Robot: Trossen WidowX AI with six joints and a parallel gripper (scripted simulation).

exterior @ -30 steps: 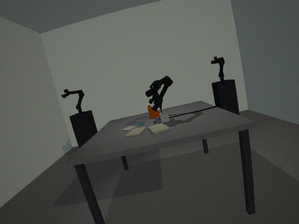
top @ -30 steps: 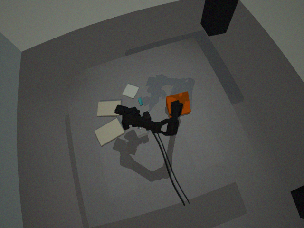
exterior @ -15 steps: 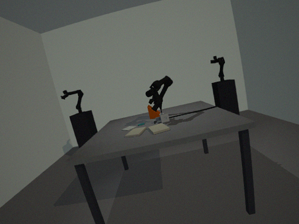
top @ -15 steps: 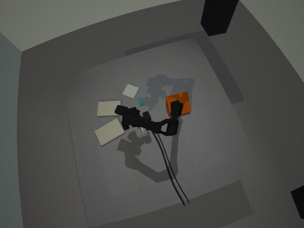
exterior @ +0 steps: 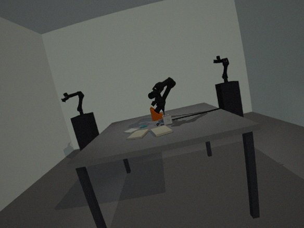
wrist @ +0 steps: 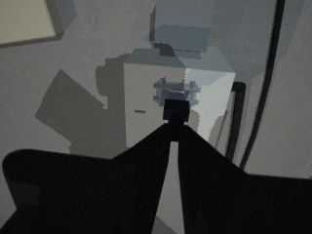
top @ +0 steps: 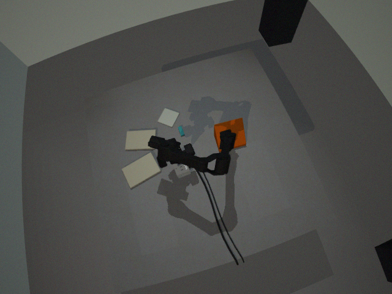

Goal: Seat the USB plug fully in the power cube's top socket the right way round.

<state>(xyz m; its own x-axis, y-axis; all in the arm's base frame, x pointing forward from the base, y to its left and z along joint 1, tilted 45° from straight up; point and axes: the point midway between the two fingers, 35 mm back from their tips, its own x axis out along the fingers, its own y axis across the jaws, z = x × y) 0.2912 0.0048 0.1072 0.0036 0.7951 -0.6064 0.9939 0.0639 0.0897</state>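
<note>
Right now my gripper tip is 2 cm above the dark USB plug. Also, from my gripper tip: white card 34 cm to the right, 11 cm below; small teal piece 22 cm to the right, 11 cm below, 5 cm behind.
</note>
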